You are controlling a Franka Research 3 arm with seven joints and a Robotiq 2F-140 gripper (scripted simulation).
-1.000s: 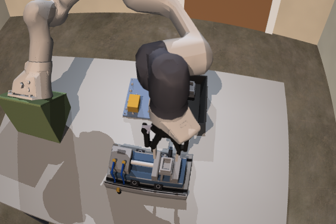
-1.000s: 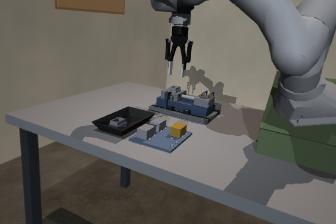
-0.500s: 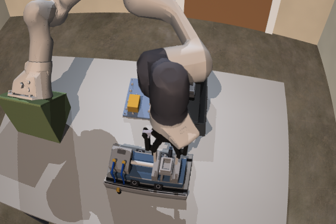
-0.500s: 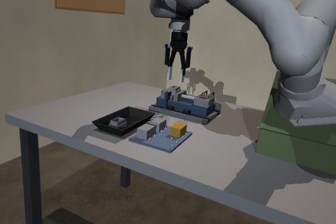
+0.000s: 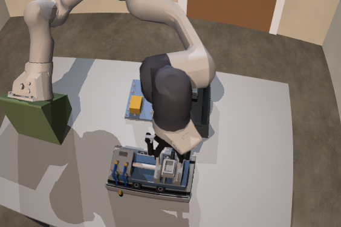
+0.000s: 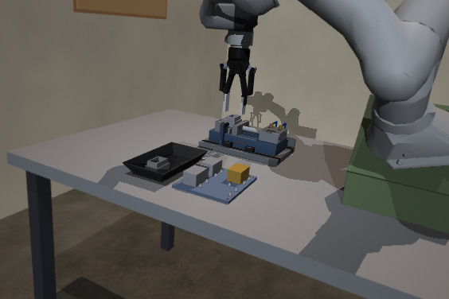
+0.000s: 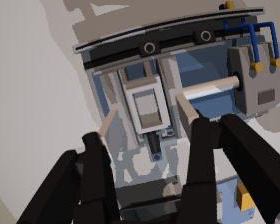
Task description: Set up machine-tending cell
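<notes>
The blue vise lies 60 mm behind my hand, 10 mm to the left of it and 120 mm below it. From my hand the other things lie so: brass blank: 130 mm behind, 300 mm to the left, 130 mm below; then aluminium blank: 40 mm behind, 290 mm to the left, 130 mm below.
</notes>
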